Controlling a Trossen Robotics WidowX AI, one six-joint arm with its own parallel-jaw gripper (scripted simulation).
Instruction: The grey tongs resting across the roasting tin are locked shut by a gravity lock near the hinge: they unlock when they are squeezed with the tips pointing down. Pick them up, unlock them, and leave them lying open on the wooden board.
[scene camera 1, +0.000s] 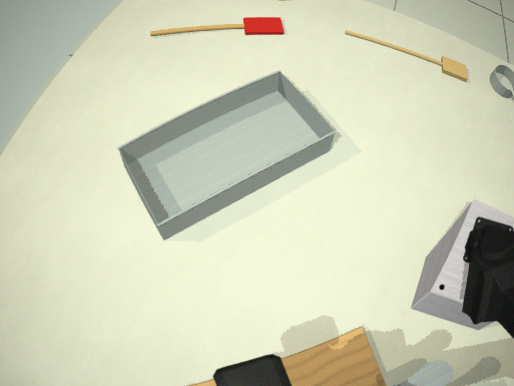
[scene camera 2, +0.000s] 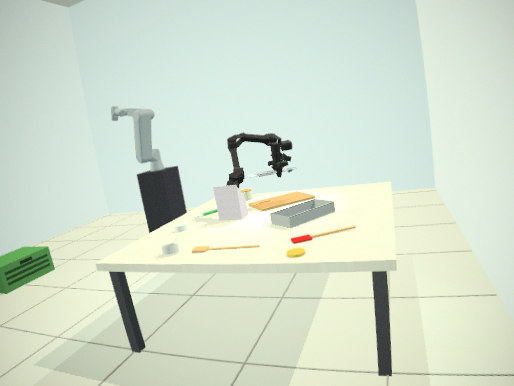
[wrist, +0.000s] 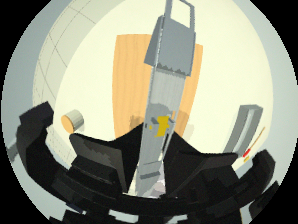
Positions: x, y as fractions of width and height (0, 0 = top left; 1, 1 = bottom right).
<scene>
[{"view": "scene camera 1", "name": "wooden spatula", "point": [0.88, 0.18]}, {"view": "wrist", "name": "my gripper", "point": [0.52, 0.56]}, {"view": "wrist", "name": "wooden board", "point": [0.44, 0.35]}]
</scene>
